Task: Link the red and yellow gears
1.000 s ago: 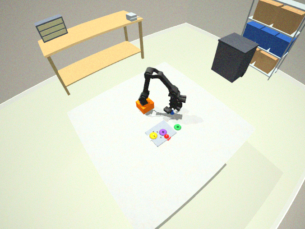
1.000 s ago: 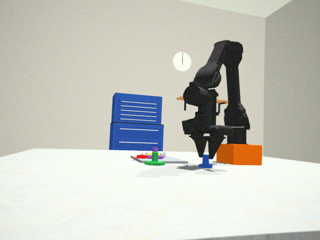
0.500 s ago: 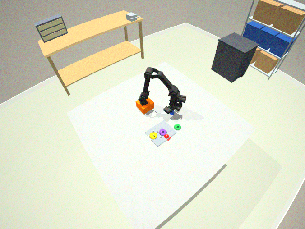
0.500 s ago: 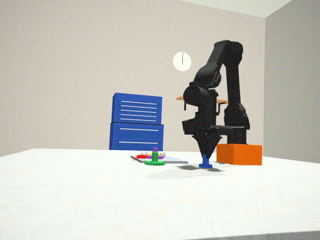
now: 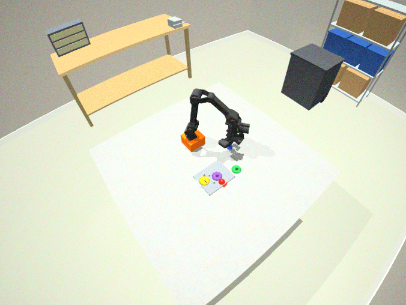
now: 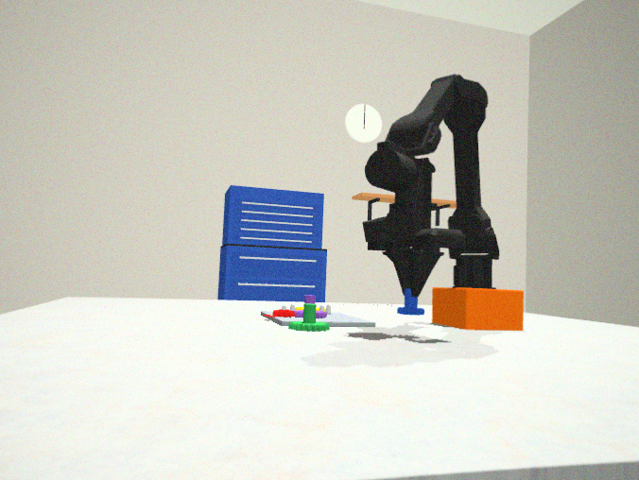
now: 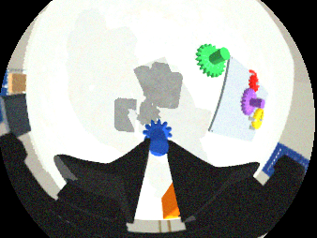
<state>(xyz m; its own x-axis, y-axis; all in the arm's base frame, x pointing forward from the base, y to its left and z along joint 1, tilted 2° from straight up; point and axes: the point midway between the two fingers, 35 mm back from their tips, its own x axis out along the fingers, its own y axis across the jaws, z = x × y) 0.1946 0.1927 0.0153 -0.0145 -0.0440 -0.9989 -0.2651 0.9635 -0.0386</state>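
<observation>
My gripper tip is 130 mm short of the grey board, 200 mm to the left of it and 60 mm above it. Round my gripper tip: large purple gear (140 mm ahead, 180 mm to the right, 40 mm below); green gear (150 mm ahead, 50 mm to the right, 40 mm below); small blue gear (10 mm below).
</observation>
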